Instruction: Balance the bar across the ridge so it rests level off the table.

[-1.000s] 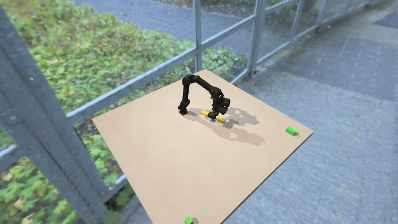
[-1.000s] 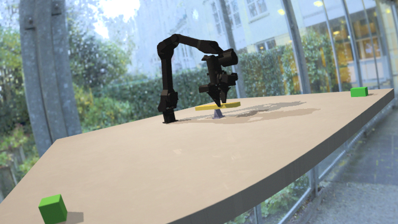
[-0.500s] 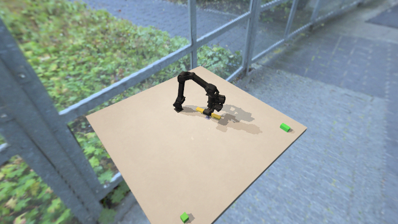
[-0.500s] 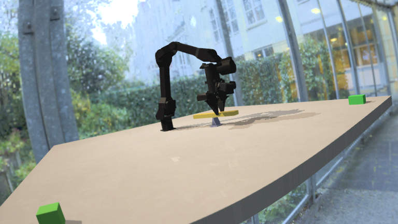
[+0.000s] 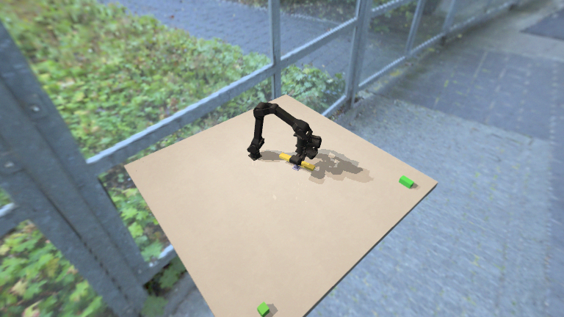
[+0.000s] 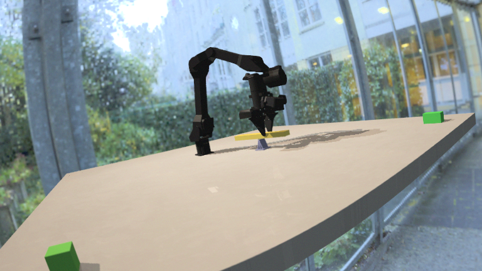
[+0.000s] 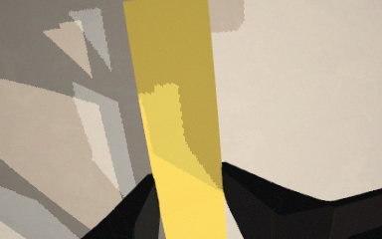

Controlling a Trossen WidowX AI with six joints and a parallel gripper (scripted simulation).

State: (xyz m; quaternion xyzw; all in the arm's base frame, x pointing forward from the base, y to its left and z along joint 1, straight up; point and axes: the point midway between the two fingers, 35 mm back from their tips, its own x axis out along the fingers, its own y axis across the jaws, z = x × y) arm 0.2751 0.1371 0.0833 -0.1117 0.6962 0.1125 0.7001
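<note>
The yellow bar lies 3 cm behind my gripper tip and 1 cm to the right of it. From my gripper tip the other things lie so: green cube (64 cm to the right, 46 cm ahead, 3 cm below).
</note>
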